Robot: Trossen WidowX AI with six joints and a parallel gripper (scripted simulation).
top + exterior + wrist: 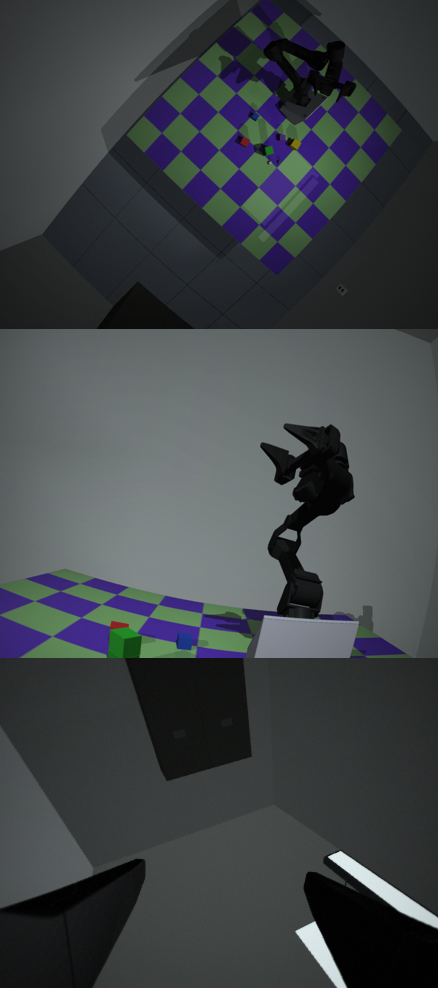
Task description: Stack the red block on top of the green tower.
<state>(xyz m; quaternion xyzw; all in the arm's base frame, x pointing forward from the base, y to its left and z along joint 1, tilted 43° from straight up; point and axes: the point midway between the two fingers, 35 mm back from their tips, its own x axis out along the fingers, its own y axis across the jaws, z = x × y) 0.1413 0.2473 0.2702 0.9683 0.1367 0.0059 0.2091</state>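
The red block is 25 cm ahead of my gripper tip, 12 cm to the right of it and 48 cm below it. Round my gripper tip: yellow block 7 cm ahead, 12 cm to the left, 48 cm below; then blue block 10 cm ahead, 17 cm to the right, 49 cm below; then small purple block 9 cm ahead, 3 cm to the left, 49 cm below.
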